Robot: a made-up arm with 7 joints. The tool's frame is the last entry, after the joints.
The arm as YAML. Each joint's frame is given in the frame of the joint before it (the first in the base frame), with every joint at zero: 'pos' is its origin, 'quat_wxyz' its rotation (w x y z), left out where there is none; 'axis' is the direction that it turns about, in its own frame. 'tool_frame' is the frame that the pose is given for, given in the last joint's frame.
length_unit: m
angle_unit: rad
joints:
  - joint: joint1
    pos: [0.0, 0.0, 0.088]
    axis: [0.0, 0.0, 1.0]
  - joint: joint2
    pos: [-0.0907, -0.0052, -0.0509]
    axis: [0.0, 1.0, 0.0]
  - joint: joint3
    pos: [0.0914, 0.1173, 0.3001]
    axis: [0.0, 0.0, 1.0]
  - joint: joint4
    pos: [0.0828, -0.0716, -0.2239]
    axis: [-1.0, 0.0, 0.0]
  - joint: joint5
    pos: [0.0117, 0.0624, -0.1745]
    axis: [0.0, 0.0, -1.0]
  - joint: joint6
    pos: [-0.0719, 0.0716, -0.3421]
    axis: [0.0, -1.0, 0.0]
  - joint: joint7
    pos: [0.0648, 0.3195, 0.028]
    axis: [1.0, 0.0, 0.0]
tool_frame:
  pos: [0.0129, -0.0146, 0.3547]
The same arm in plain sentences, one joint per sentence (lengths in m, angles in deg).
The arm has seven revolute joints in a row. What follows holds with every joint at zero, and every direction is one of the base frame's.
The first joint is mounted 0.088 m along +z from the base frame's origin and rotates about +z.
The second joint is mounted 0.0907 m along -x and 0.0052 m along -y and 0.0509 m along -z from the first joint and rotates about +y.
The third joint is mounted 0.0914 m along +x and 0.1173 m along +y and 0.3001 m along +z from the second joint and rotates about +z.
The fourth joint is mounted 0.0828 m along +x and 0.0716 m along -y and 0.2239 m along -z from the third joint and rotates about -x.
The fifth joint is mounted 0.0117 m along +x and 0.0624 m along +y and 0.1745 m along -z from the fourth joint and rotates about -z.
The sixth joint is mounted 0.0719 m along -x and 0.0716 m along +y and 0.3421 m along -z from the fifth joint and rotates about -y.
The seventh joint is mounted 0.0648 m along +x and 0.3195 m along +y and 0.028 m along +z from the sixth joint and rotates about +x.
The tool frame, which is the frame that the pose is given for, is mounted 0.0129 m along +x and 0.0146 m along -y and 0.3547 m along +z from the seventh joint; its axes are parallel to the base frame's.

